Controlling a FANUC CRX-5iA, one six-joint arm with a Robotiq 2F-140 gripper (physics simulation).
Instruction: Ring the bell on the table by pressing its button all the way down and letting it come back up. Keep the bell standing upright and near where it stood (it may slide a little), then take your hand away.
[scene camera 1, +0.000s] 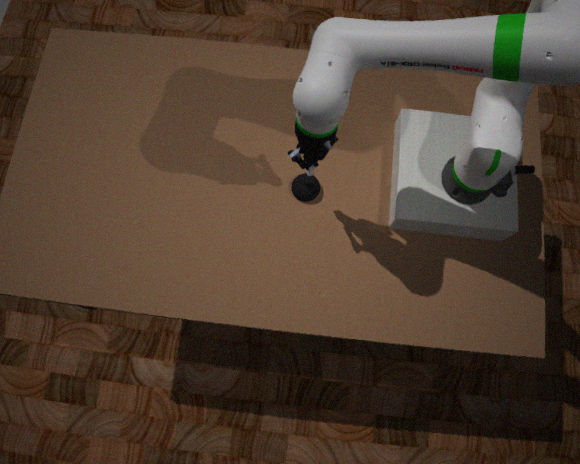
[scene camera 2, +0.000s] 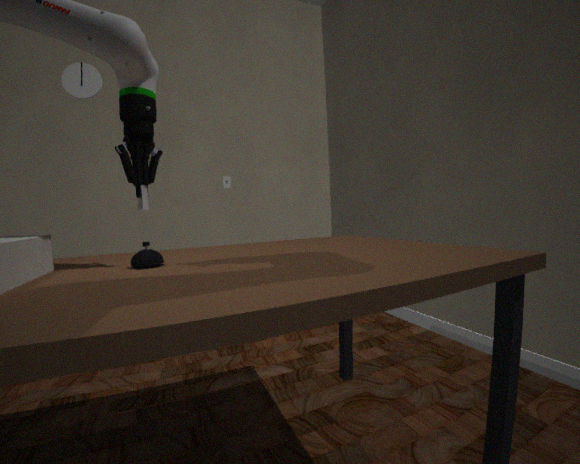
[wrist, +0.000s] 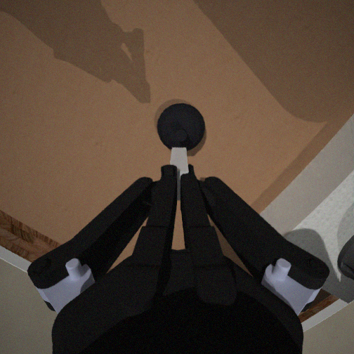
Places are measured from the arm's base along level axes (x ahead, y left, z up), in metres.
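Pixels of known places: gripper, fingertip midpoint: (scene camera 1: 308, 171) (scene camera 2: 143, 210); arm's base at its link origin: (scene camera 1: 467, 179).
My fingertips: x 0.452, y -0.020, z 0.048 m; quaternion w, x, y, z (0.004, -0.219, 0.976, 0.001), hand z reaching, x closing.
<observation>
Ahead of a thing's pixels: the offset from my fingertips to its top centre. Level surfaces: height alone.
A dark, dome-shaped bell @[0.001 m ahead, 0.007 m right, 0.086 m down] (scene camera 1: 305, 188) (scene camera 2: 147, 260) (wrist: 181, 120) stands upright on the table. Its small button @[0.001 m ahead, 0.007 m right, 0.086 m down] (scene camera 2: 146, 244) (wrist: 179, 135) sticks up from the top of the dome on a short stem. My gripper (scene camera 1: 310, 171) (scene camera 2: 143, 207) (wrist: 178, 158) is shut, its pale fingertips together with nothing between them. It points down and hangs above the bell, with a clear gap between the fingertips and the button in the scene camera 2 view. In the wrist view the fingertips show just below the button.
A white block (scene camera 1: 452, 227) (scene camera 2: 30, 257) (wrist: 295, 172) under the arm's base stands on the brown table @[0.152 m down] (scene camera 1: 175, 260) (scene camera 2: 300, 280) (wrist: 75, 165), to the right of the bell in the scene camera 1 view. Shadows of the arm lie on the table around the bell.
</observation>
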